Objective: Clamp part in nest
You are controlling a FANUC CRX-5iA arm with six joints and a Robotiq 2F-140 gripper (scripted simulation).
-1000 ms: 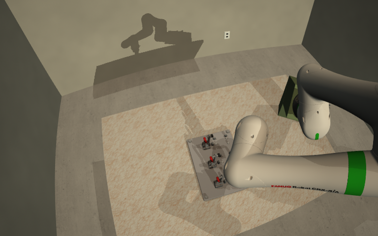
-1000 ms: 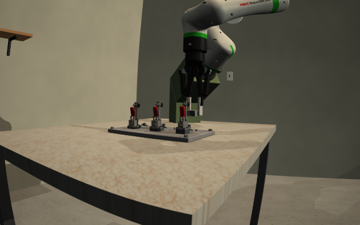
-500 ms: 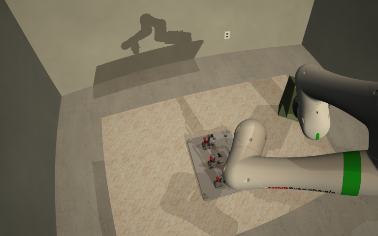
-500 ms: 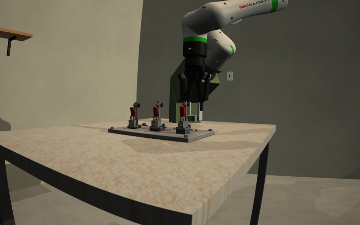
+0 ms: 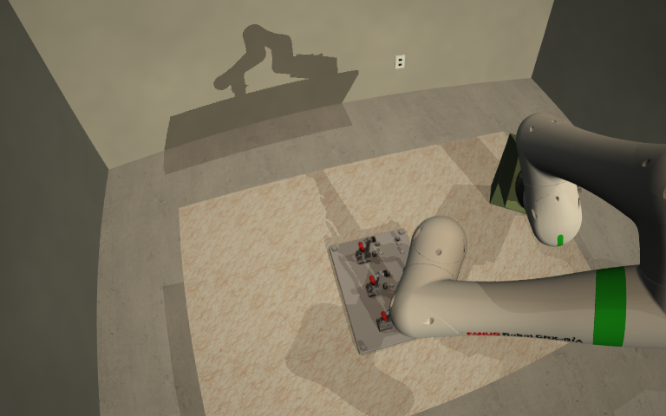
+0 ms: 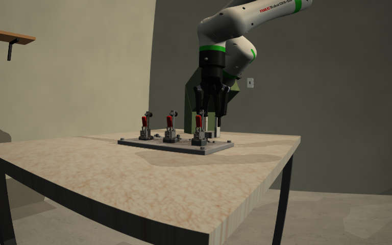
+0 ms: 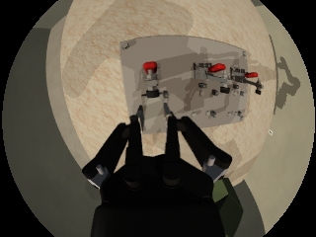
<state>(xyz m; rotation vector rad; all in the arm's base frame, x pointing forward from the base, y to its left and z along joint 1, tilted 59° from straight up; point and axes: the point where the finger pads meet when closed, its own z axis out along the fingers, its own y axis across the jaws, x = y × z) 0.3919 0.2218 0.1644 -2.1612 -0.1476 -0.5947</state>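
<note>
The grey fixture plate is 80 mm ahead of my hand, 90 mm to the right of it and 60 mm below it. The rest, counted from my hand: grey part (30 mm below).
</note>
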